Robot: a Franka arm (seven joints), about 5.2 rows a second.
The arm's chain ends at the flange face. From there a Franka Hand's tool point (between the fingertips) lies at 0.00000 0.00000 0.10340 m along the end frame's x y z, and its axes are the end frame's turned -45 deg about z.
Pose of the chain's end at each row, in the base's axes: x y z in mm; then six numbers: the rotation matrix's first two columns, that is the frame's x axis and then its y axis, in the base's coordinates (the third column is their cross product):
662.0, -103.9, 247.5, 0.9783, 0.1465, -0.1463, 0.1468, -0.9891, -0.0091
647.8, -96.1, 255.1, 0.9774, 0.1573, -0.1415, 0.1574, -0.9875, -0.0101
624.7, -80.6, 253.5, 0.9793, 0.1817, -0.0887, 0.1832, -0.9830, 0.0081
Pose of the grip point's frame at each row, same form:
646.9, -105.2, 145.2, 0.5880, 0.8030, -0.0970, 0.7956, -0.5958, -0.1099
633.2, -97.4, 152.7, 0.5798, 0.8095, -0.0929, 0.8024, -0.5870, -0.1072
615.8, -83.1, 150.5, 0.5629, 0.8236, -0.0684, 0.8220, -0.5666, -0.0570

